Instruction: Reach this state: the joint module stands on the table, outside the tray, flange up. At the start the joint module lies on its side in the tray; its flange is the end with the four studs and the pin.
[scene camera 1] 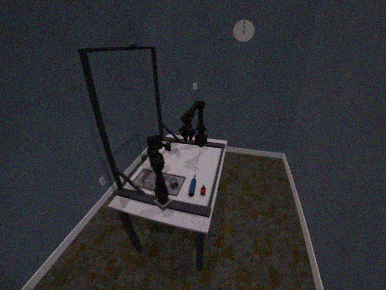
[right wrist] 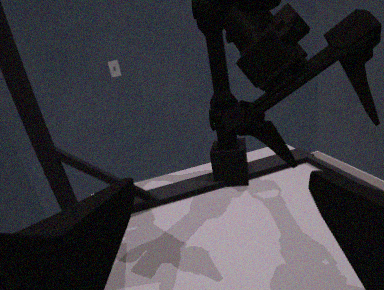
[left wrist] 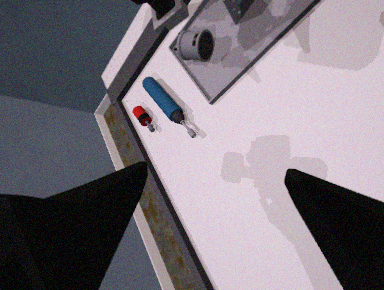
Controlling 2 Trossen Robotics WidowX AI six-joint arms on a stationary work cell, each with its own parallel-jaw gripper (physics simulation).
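Frame: origin at the left arm's base, x ahead, y left, z up, level; millimetres.
Where they show: left gripper, between the fingertips: (scene camera 1: 187, 142) (right wrist: 333, 148) (left wrist: 215, 171); right gripper, between the fingertips: (scene camera 1: 167, 139) (right wrist: 221, 183); left arm's base, origin of its link: (scene camera 1: 201, 135) (right wrist: 228, 145); right arm's base, origin of its link: (scene camera 1: 163, 200) (left wrist: 164, 3).
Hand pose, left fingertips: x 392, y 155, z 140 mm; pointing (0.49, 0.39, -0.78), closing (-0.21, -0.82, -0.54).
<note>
Things, the pixels of their centre, and the offset from my left fingertips. "*": a spot on its surface instead.
- joint module, middle of its body: (left wrist: 193, 46) (scene camera 1: 174, 183) dx +292, dy +105, dz -217 mm
- tray, middle of its body: (scene camera 1: 158, 181) dx +338, dy -44, dz -245 mm
- blue tool, middle of its body: (left wrist: 167, 105) (scene camera 1: 193, 184) dx +189, dy +218, dz -233 mm
- small red tool, middle of its body: (left wrist: 145, 120) (scene camera 1: 203, 189) dx +180, dy +314, dz -236 mm
- dark block-like shape, a spot on its surface: (left wrist: 239, 9) * dx +313, dy -9, dz -226 mm
The joint module (scene camera 1: 174, 183) (left wrist: 196, 45) is a short grey cylinder lying on its side in the tray (scene camera 1: 181, 185) (left wrist: 265, 52), near one corner. In the left wrist view its dark, hollow-looking end faces right; the studs and pin cannot be made out. My left gripper (scene camera 1: 187, 138) (left wrist: 215, 171) (right wrist: 333, 148) is open and empty, high over the far part of the table, well away from the module. My right gripper (scene camera 1: 168, 146) (right wrist: 221, 183) is open and empty, raised above the table beyond the tray; its fingers are hard to make out in scene camera 1.
A blue tool (scene camera 1: 192, 186) (left wrist: 161, 99) with a metal tip lies beside the tray. A small red tool (scene camera 1: 203, 190) (left wrist: 141, 115) lies beside it, nearer the table's edge. A dark block-like shape (left wrist: 239, 9) shows at the tray. A dark upright frame (scene camera 1: 97, 112) rises at the table's left side.
</note>
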